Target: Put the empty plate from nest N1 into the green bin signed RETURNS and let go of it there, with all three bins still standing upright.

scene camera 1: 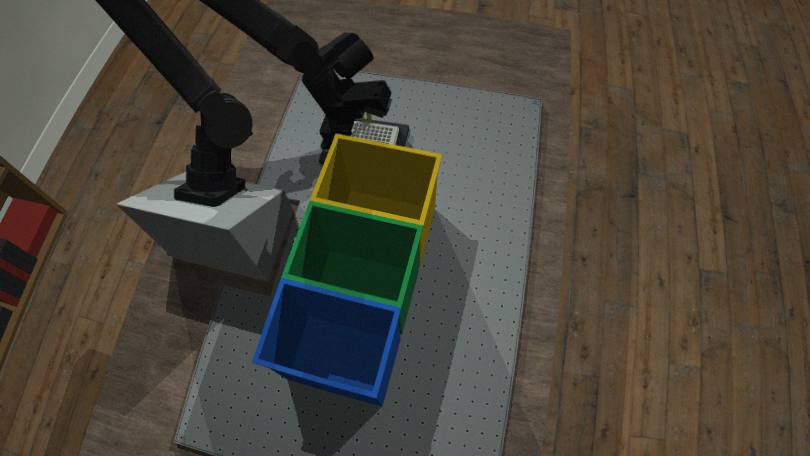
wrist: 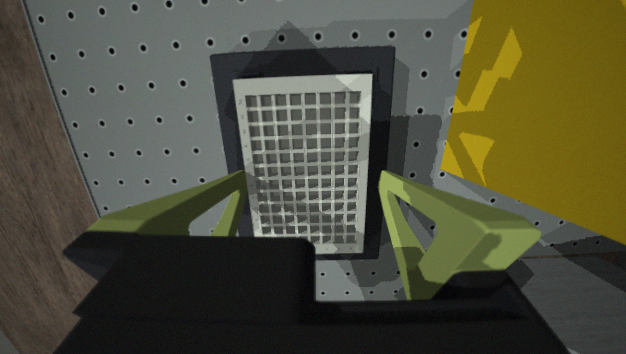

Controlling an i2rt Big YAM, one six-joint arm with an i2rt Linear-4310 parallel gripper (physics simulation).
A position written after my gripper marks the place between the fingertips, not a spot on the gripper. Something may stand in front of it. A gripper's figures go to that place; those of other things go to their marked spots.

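My gripper (scene camera 1: 362, 141) is 103 cm from the lens. There's a yellow bin (scene camera 1: 396, 182) that's 91 cm from the lens, and a green bin (scene camera 1: 372, 257) that's 91 cm from the lens too, so the green bin is nearer to the lens than my gripper.
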